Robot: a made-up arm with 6 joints.
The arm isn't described. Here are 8 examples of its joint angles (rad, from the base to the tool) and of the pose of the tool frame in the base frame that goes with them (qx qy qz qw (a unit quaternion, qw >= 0); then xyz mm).
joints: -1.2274 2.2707 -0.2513 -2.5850 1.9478 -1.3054
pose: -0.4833 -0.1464 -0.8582 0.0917 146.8 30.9 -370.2
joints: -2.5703 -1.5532 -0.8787 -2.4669 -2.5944 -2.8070
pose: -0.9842 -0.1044 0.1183 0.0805 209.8 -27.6 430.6
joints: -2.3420 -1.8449 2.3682 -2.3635 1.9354 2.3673
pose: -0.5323 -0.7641 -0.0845 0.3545 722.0 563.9 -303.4
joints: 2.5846 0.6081 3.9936 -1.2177 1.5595 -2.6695
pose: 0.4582 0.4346 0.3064 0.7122 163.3 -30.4 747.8
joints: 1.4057 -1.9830 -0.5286 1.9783 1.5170 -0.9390
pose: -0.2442 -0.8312 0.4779 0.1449 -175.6 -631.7 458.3
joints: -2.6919 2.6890 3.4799 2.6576 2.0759 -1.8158
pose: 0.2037 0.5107 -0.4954 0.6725 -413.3 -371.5 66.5
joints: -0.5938 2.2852 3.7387 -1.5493 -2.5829 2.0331
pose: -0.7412 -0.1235 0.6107 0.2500 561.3 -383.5 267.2
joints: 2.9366 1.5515 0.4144 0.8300 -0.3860 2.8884
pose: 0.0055 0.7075 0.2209 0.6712 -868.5 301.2 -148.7
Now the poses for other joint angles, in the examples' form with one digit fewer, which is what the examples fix.
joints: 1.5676 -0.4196 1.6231 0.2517 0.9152 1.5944
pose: 0.355 -0.553 -0.542 0.523 168 -496 1156
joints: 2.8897 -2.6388 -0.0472 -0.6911 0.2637 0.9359
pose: 0.971 -0.063 0.161 0.164 644 -26 30
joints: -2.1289 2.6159 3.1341 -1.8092 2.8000 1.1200
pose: -0.025 0.337 0.564 0.753 -384 -694 -219
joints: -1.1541 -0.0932 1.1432 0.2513 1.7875 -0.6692
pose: -0.584 -0.723 0.248 0.274 -132 -121 1265
